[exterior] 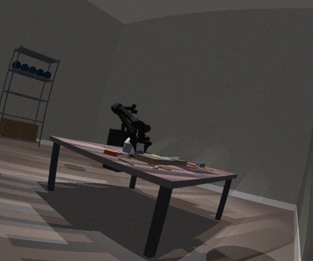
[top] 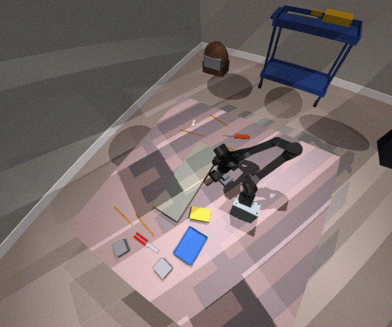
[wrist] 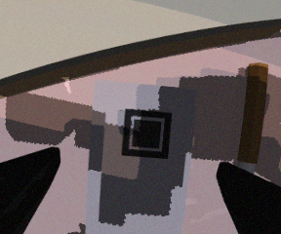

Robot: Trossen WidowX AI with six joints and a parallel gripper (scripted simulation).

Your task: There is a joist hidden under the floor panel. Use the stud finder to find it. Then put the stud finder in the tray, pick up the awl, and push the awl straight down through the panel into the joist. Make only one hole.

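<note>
The stud finder is right at my gripper tip. From my gripper tip the other things lie so: yellow block (2 cm ahead, 28 cm to the left, 3 cm below); awl (4 cm behind, 8 cm to the right, 4 cm below); blue tray (1 cm ahead, 45 cm to the left, 3 cm below).
</note>
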